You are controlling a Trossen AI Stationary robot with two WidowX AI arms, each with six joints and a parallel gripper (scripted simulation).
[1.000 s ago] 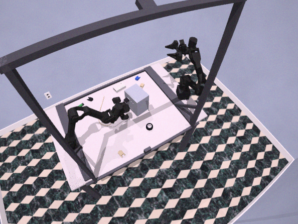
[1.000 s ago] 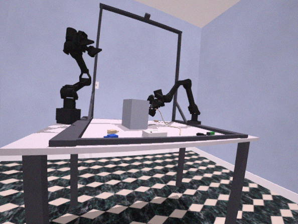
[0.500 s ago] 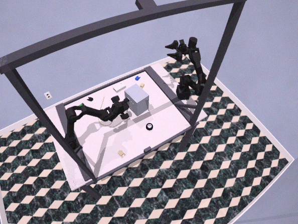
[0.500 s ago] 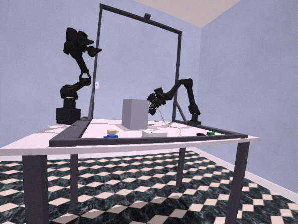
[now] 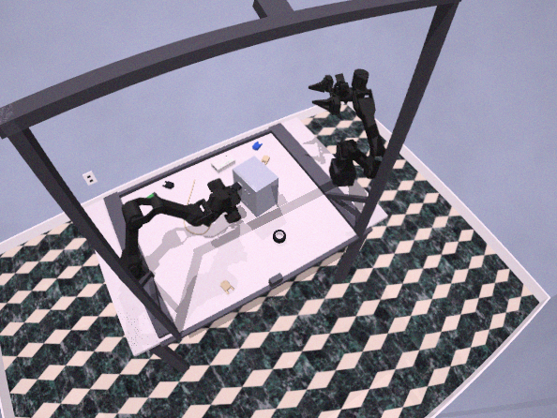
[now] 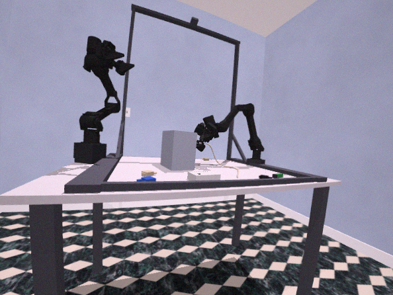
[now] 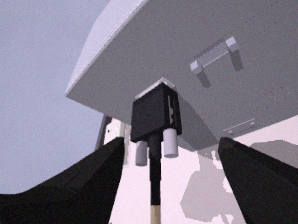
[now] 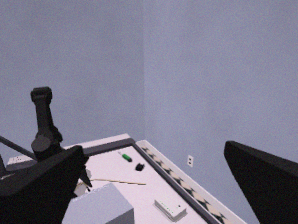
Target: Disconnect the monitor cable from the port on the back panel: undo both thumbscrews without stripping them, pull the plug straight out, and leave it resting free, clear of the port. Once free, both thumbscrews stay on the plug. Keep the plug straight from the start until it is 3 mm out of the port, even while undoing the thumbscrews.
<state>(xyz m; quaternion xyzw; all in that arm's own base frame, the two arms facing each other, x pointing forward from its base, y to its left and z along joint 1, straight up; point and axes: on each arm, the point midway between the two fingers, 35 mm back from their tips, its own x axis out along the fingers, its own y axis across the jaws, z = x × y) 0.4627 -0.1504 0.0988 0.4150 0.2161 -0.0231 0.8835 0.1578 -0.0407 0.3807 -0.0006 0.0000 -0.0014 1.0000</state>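
My left hand is 13 cm to the left of the grey box, 5 cm above it and 2 cm short of it.
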